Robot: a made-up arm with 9 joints.
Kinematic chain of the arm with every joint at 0, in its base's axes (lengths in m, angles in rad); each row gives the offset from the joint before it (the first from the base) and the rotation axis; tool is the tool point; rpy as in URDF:
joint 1: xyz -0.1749 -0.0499 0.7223 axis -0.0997 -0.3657 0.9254
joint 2: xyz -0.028 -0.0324 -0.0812 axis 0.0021 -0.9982 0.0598
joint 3: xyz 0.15 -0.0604 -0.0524 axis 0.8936 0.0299 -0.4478
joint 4: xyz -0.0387 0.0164 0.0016 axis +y
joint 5: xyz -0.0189 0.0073 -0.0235 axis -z
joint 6: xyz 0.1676 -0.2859 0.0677 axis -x
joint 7: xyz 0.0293 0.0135 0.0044 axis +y
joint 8: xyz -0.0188 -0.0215 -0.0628 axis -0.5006 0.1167 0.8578
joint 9: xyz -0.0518 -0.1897 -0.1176 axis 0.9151 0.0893 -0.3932
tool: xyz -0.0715 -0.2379 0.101 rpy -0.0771 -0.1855 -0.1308
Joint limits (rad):
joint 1: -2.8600..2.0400
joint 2: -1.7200..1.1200
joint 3: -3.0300..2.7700
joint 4: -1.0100..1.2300
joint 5: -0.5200..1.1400
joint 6: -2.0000..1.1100
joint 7: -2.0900..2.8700
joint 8: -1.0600..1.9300
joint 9: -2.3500..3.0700
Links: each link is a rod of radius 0.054 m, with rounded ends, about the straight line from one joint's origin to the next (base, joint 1, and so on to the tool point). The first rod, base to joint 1, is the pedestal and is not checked.
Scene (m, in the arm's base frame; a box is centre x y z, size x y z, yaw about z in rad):
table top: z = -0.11
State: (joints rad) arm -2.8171 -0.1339 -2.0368 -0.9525 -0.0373 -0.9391 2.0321 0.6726 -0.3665
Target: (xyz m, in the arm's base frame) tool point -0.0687 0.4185 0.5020
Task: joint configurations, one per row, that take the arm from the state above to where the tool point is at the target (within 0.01 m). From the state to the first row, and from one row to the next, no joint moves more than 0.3 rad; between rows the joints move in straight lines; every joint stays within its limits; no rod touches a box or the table.
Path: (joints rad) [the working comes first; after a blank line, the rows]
Joints at the target: -2.7976 -0.6821 -2.7451 -1.0100 -0.5200 -1.4495 1.7277 1.2593 -0.3294
Straight joint move there: clear.

1: -2.8106 -0.3166 -2.2729 -0.9717 -0.1982 -1.1092 1.9306 0.8682 -0.3541
2: -2.8041 -0.4994 -2.5090 -0.9908 -0.3591 -1.2794 1.8292 1.0637 -0.3418
3: -2.7976 -0.6821 -2.7451 -1.0100 -0.5200 -1.4495 1.7277 1.2593 -0.3294

